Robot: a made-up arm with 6 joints.
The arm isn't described. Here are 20 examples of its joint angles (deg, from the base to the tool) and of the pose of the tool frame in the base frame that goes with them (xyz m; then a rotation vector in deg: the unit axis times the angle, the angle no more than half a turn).
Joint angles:
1: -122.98 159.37 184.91 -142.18 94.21 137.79
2: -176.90 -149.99 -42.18 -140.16 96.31 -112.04
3: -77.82 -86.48 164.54 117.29 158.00 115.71
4: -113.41 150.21 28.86 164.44 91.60 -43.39
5: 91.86 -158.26 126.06 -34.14 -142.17 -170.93
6: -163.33 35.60 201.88 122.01 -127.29 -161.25
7: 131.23 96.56 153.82 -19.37 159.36 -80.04
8: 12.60 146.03 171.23 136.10 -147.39 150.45
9: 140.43 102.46 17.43 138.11 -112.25 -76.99
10: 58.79 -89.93 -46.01 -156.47 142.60 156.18
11: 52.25 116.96 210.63 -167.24 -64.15 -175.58
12: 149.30 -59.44 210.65 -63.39 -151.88 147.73
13: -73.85 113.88 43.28 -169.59 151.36 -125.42
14: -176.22 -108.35 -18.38 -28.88 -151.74 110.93
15: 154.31 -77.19 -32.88 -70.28 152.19 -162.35
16: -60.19 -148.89 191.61 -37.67 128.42 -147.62
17: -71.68 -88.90 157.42 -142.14 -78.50 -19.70
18: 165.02 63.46 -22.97 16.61 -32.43 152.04
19: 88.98 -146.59 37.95 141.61 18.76 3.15
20: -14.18 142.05 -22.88 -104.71 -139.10 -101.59
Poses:
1: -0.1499 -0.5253 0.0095 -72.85 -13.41 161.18
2: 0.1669 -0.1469 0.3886 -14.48 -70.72 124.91
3: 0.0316 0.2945 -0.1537 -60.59 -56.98 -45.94
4: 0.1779 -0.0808 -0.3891 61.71 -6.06 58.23
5: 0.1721 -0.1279 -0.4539 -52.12 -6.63 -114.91
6: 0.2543 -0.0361 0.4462 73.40 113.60 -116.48
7: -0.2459 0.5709 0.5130 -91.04 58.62 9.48
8: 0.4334 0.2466 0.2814 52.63 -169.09 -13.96
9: -0.4707 0.1931 -0.1932 -52.08 -88.66 48.83
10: -0.1516 0.1086 0.4706 -26.84 84.61 -0.24
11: 0.0327 0.3653 0.5037 52.24 -148.33 3.71
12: 0.4421 -0.1569 0.0284 -25.75 -66.00 -65.40
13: 0.3008 -0.3217 -0.2577 -103.44 -108.07 -88.51
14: 0.1978 0.1910 0.5466 10.94 103.42 -47.36
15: -0.0584 0.1040 0.4658 -68.51 23.72 22.47
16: -0.0592 -0.2195 -0.2696 32.32 -105.18 77.48
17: -0.0354 0.6163 -0.0471 -129.56 44.34 24.18
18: -0.3098 0.2841 0.0130 25.32 60.23 -12.93
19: -0.1689 -0.5572 -0.1714 16.58 -38.56 -95.57
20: -0.2108 0.1064 0.0876 -8.65 -4.05 24.92
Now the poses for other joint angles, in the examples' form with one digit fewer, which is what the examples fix.
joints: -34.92 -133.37 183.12 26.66 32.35 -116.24
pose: -0.012 -0.212 -0.171 97.5 -7.3 -26.9
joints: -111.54 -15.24 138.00 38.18 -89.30 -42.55
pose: 0.032 0.516 0.634 -32.6 -104.0 -92.0
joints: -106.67 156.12 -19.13 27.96 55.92 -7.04
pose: -0.099 0.293 -0.168 109.3 57.3 -41.3
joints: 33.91 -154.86 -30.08 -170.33 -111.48 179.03
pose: -0.389 -0.020 0.304 -24.4 122.8 19.7
